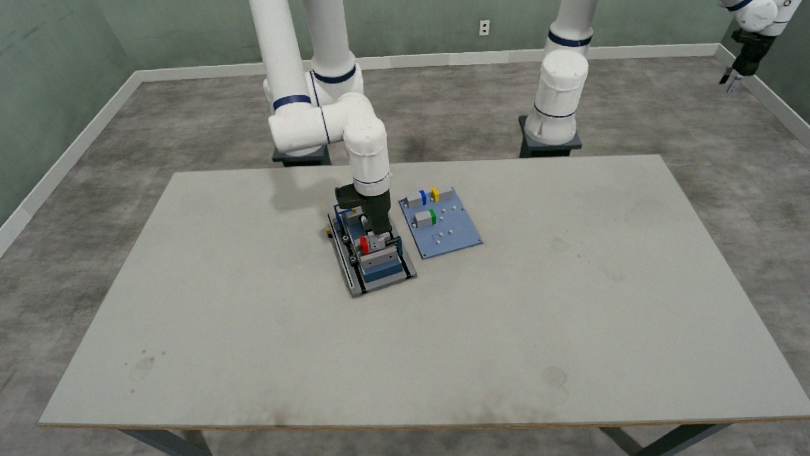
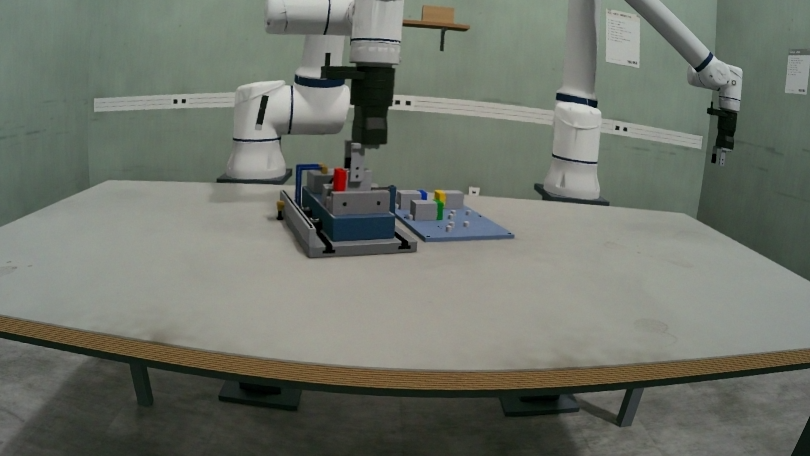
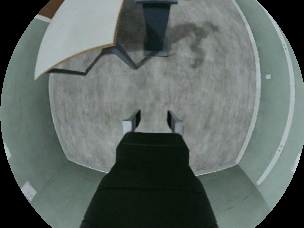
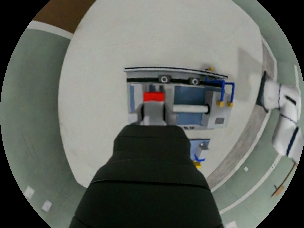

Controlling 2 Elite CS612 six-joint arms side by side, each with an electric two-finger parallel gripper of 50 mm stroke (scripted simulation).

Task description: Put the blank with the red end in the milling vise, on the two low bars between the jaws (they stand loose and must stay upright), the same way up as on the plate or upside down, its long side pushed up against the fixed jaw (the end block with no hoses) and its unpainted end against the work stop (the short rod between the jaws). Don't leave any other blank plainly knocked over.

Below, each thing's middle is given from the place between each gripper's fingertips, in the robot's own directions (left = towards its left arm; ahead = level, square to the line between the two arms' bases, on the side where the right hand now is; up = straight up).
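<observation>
Counting from my right hand [image 2: 352, 178], I find the fixed jaw [image 2: 358, 202] 50 mm below, 20 mm to the left and 30 mm ahead. The blue plate [image 1: 464, 235] is 130 mm below my right hand, 170 mm behind it and 190 mm to the left of it.
My left hand [image 1: 725, 87] is 17 cm above the blue plate, 106 cm to the left of it and 45 cm short of it. As for the fixed jaw, it is 10 cm below my left hand, 65 cm ahead of it and 124 cm to the right of it.
</observation>
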